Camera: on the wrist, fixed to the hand. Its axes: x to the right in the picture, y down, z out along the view.
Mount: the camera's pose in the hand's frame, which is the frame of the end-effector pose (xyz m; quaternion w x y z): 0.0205 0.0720 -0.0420 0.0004 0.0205 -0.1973 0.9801
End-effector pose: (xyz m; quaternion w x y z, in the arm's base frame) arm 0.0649 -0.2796 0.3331 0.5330 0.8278 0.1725 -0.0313
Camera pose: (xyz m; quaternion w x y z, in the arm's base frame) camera 0.1016 -0.2637 0.4091 0.0480 0.1741 -0.9171 0.3555
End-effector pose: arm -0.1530 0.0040 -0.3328 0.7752 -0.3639 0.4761 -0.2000
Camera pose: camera -0.1832 0.0220 -0.4111 0.2977 0.4429 0.1998 0.8217
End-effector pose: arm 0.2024 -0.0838 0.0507 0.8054 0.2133 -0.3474 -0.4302
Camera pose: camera 0.2808 -0.0604 0.0766 0.3491 -0.4088 -0.3769 0.7543
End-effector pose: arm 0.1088 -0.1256 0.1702 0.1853 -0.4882 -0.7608 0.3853
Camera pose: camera 0.1703 -0.0741 0.1397 0.5177 0.6661 -0.4495 -0.2937
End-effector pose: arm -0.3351 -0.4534 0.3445 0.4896 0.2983 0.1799 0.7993
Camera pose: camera -0.4182 -0.4678 0.3606 0.7539 -0.3442 0.3725 -0.4177
